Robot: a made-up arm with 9 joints.
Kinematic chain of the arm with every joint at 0, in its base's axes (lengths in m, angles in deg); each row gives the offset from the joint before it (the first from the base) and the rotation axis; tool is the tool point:
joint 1: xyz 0 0 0.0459 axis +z
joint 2: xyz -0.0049 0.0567 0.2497 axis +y
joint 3: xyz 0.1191 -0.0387 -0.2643 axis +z
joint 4: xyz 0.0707 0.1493 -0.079 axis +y
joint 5: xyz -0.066 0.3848 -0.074 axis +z
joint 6: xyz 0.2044 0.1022 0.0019 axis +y
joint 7: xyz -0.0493 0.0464 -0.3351 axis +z
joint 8: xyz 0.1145 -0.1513 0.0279 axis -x
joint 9: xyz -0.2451 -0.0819 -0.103 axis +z
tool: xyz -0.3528 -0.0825 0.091
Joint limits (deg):
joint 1: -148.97..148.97
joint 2: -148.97..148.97
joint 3: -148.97..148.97
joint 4: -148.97..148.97
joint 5: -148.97..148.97
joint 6: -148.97..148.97
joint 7: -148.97..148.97
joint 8: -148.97..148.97
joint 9: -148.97..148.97
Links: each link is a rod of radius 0.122 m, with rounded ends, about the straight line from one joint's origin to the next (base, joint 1, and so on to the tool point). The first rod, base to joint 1, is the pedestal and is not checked.
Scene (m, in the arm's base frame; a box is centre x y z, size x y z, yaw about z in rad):
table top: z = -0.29
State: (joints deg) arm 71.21 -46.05 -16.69 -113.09 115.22 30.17 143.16 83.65 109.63
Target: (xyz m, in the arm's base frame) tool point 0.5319 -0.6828 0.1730
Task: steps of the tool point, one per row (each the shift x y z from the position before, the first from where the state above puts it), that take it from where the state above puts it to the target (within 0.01 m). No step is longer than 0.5 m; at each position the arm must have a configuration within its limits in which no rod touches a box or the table.
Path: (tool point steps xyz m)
1: 0.4610 -0.0038 0.0597
2: 0.4212 -0.2192 0.0361
3: 0.2744 -0.3903 0.0098
4: 0.0585 -0.4645 -0.0141
5: -0.1638 -0.4181 -0.0317
6: -0.3257 -0.2663 -0.0402

